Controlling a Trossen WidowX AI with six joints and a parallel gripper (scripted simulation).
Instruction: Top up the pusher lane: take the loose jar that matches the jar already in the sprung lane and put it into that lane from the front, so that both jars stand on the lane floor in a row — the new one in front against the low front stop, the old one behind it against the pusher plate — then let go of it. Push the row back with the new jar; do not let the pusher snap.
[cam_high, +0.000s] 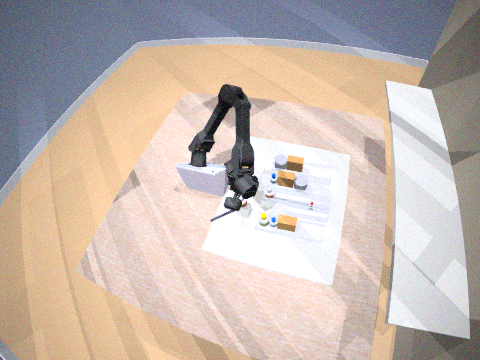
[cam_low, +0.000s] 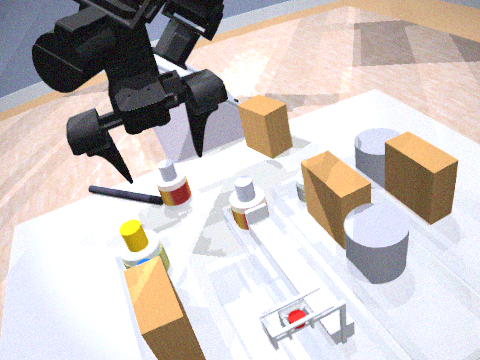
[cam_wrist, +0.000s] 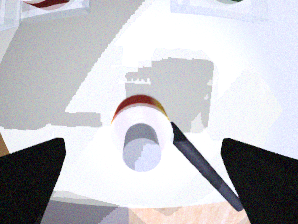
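My gripper tip is now 50 mm past the black rod, 80 mm to the left of it and 50 mm above it. The rest, counted from my gripper tip: red knob (280 mm ahead, 80 mm to the left, 20 mm above).
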